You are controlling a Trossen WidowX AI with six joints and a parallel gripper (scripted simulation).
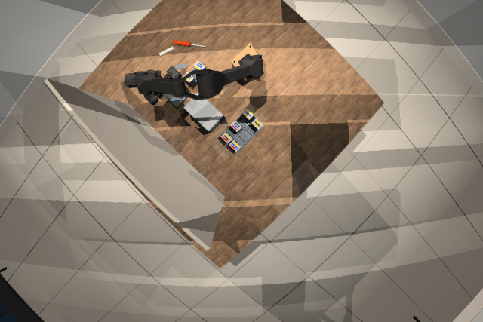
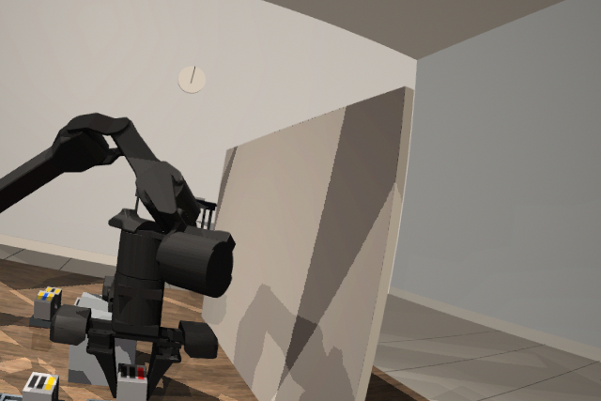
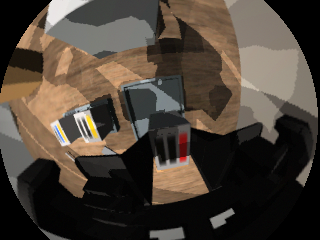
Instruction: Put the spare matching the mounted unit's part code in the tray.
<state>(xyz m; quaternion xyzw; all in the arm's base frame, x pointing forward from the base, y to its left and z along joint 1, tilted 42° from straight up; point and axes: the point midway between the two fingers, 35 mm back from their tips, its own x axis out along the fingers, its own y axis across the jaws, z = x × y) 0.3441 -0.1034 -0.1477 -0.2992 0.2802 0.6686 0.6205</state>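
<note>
My gripper tip is 10 mm past the blue-grey tray and 50 mm above it. Round my gripper tip: spare: 20 mm above; then brown box: 10 mm ahead, 90 mm to the right, 40 mm below; then grey box: 50 mm behind, 210 mm to the left.
</note>
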